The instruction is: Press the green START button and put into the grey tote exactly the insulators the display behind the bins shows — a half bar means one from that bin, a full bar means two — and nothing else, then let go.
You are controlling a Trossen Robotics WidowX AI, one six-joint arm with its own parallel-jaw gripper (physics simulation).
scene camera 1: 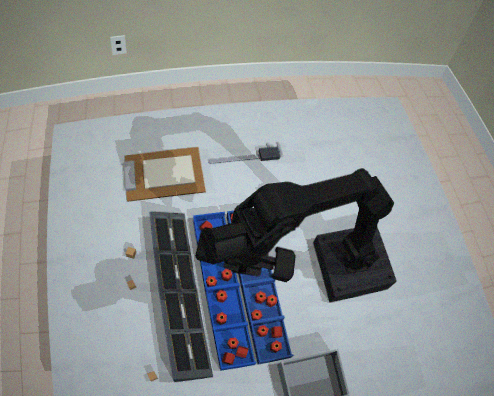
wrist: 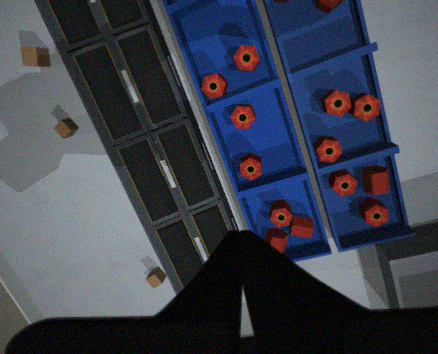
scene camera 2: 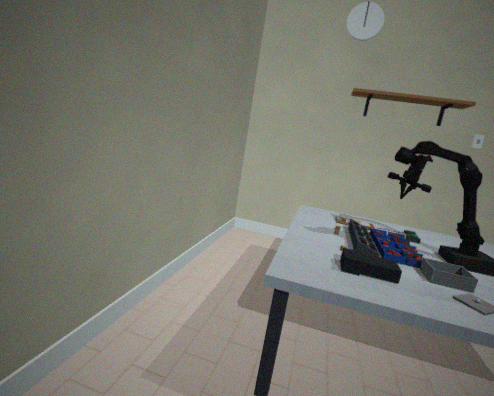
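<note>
My gripper (scene camera 2: 402,196) (wrist: 239,241) is shut and empty, high above the table. In the wrist view its tips overlap the gap between the display and the end blue bin. Two rows of blue bins (scene camera 1: 235,303) (wrist: 265,142) hold red hexagonal insulators (scene camera 1: 221,295) (wrist: 242,116), some upright and some lying. The arm hides some bins in scene camera 1. The dark display (scene camera 1: 174,311) (scene camera 2: 371,263) (wrist: 98,95) shows dark cells with short white strips between them; I see no lit bar. The grey tote (scene camera 1: 343,372) (scene camera 2: 452,280) shows a bare stretch of floor. A green patch (scene camera 2: 413,235) shows behind the bins.
Small tan blocks (scene camera 1: 130,252) (scene camera 1: 152,375) (wrist: 66,128) lie beyond the display. A brown board with a pale sheet (scene camera 1: 170,172) and a dark box with a thin bar (scene camera 1: 269,153) lie beyond the bins. A flat plate (scene camera 2: 470,302) lies near the tote.
</note>
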